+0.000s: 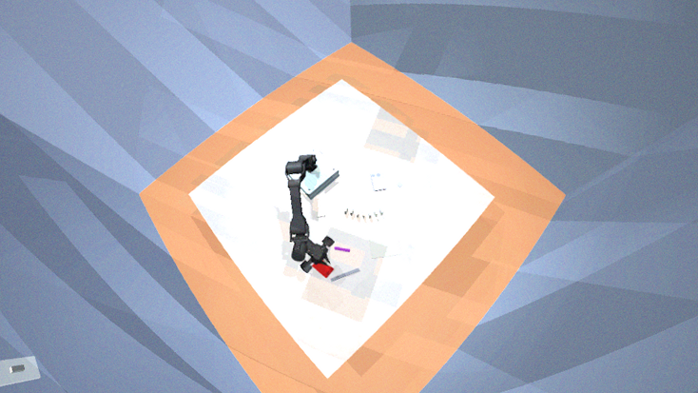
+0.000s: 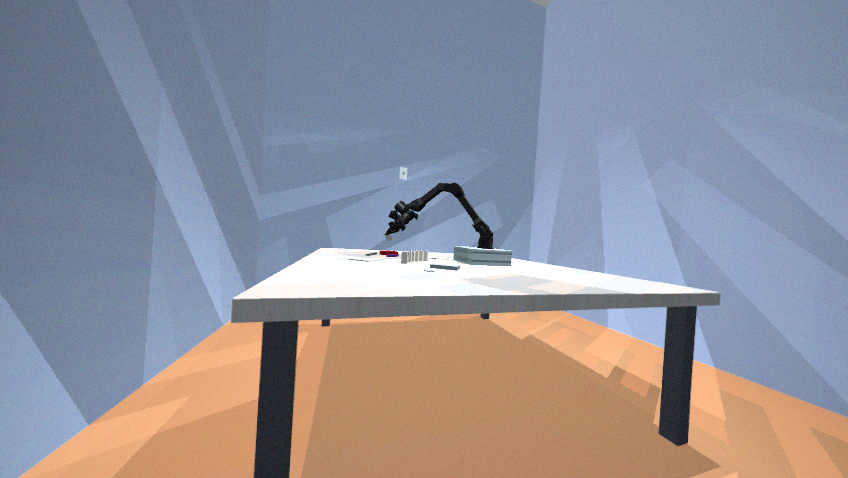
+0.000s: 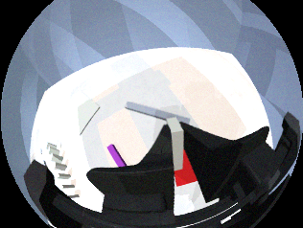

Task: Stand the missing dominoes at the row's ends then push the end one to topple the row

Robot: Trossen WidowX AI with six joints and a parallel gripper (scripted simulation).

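Right now the red block is 11 cm below my gripper tip, 3 cm to the right of it and 3 cm behind it. Also, from my gripper tip: grey pen: 11 cm below, 7 cm ahead, 2 cm to the left; then purple stick: 11 cm below, 10 cm to the left, 3 cm behind; then flat grey slab: 52 cm to the left, 15 cm behind, 11 cm below.
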